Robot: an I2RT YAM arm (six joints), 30 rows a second.
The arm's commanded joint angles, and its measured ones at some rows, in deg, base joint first. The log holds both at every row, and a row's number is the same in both.
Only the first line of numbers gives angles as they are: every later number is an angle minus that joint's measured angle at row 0.
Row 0, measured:
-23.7, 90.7, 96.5, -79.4, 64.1, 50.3
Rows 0 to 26, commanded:
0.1, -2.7, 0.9, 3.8, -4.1, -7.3
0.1, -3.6, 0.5, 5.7, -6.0, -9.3
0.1, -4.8, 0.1, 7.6, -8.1, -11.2
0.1, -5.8, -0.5, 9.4, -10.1, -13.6
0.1, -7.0, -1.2, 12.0, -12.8, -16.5
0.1, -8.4, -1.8, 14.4, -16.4, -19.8
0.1, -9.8, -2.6, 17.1, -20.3, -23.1
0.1, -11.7, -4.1, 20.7, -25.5, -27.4
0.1, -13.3, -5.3, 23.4, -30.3, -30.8
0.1, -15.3, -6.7, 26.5, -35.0, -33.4
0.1, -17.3, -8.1, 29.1, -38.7, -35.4
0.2, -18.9, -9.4, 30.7, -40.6, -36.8
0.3, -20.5, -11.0, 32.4, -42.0, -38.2
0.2, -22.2, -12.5, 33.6, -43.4, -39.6
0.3, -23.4, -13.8, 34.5, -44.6, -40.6
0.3, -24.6, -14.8, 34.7, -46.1, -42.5
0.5, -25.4, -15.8, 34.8, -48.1, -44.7
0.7, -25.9, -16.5, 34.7, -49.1, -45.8
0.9, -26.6, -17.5, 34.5, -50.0, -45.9
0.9, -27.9, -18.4, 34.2, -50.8, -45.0
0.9, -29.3, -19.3, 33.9, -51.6, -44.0
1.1, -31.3, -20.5, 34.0, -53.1, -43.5
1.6, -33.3, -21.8, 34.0, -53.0, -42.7
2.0, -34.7, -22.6, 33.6, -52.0, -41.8
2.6, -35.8, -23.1, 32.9, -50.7, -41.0
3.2, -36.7, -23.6, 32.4, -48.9, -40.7
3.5, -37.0, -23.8, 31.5, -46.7, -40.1
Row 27, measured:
2.4, -34.5, -23.2, 31.9, -48.8, -41.5
